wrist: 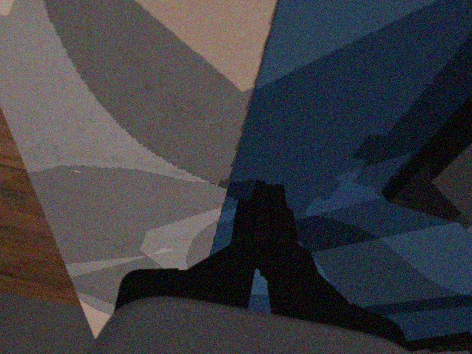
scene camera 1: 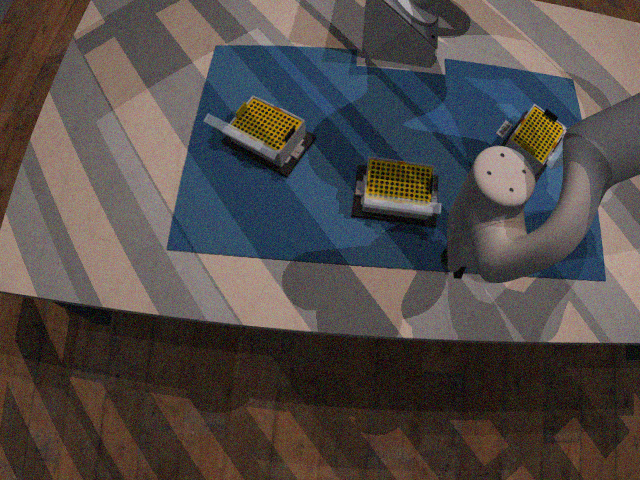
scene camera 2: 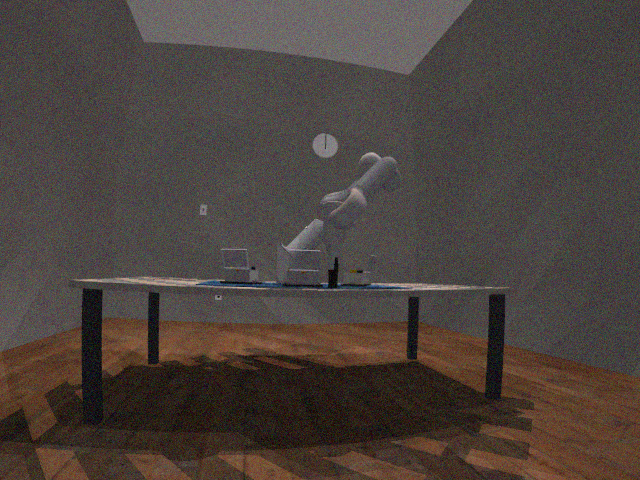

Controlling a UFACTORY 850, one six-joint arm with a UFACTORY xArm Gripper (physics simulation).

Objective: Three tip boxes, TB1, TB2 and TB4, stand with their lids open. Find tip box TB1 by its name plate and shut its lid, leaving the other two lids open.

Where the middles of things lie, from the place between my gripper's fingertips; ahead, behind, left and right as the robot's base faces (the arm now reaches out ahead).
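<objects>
Tip box TB4 (scene camera 1: 539, 132) is 27 cm behind my hand, 17 cm to the left of it and 7 cm above it. As for tip box TB1 (scene camera 1: 392, 179), my hand is 11 cm past it, 11 cm to the left of it and 7 cm below it.
</objects>
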